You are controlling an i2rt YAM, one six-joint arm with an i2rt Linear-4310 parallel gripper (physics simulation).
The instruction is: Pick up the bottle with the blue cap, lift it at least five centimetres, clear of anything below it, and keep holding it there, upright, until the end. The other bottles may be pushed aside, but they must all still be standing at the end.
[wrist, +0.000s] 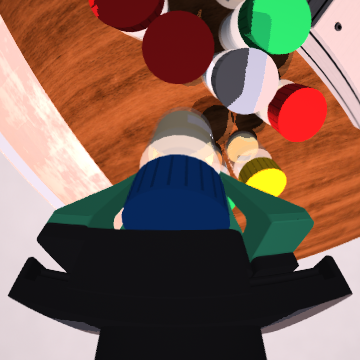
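In the picture: a white-capped bottle, a yellow-capped bottle, the gripper.
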